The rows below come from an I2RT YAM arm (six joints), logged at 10 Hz.
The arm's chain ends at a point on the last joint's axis. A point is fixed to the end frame.
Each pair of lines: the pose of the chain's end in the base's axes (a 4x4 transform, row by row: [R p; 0 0 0 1], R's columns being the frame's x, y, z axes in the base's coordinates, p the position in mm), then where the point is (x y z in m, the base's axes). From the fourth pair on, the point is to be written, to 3 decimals.
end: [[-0.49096 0.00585 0.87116 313.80], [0.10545 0.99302 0.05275 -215.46], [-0.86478 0.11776 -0.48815 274.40], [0 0 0 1]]
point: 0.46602 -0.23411 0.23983
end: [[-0.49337 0.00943 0.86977 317.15], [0.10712 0.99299 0.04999 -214.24], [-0.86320 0.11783 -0.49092 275.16], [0 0 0 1]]
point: 0.46920 -0.23338 0.24010
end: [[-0.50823 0.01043 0.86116 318.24], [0.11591 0.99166 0.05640 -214.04], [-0.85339 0.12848 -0.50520 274.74], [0 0 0 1]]
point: 0.46968 -0.23261 0.23687
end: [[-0.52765 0.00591 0.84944 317.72], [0.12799 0.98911 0.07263 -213.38], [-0.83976 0.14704 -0.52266 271.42], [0 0 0 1]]
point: 0.468 -0.230 0.230
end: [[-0.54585 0.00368 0.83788 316.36], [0.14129 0.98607 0.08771 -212.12], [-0.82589 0.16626 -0.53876 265.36], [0 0 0 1]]
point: 0.466 -0.227 0.220
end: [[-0.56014 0.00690 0.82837 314.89], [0.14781 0.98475 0.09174 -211.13], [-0.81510 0.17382 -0.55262 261.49], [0 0 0 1]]
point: 0.464 -0.226 0.214
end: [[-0.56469 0.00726 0.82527 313.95], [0.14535 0.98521 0.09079 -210.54], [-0.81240 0.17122 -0.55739 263.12], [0 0 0 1]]
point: 0.463 -0.225 0.215
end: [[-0.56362 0.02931 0.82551 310.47], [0.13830 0.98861 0.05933 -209.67], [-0.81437 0.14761 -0.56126 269.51], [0 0 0 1]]
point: 0.459 -0.229 0.221
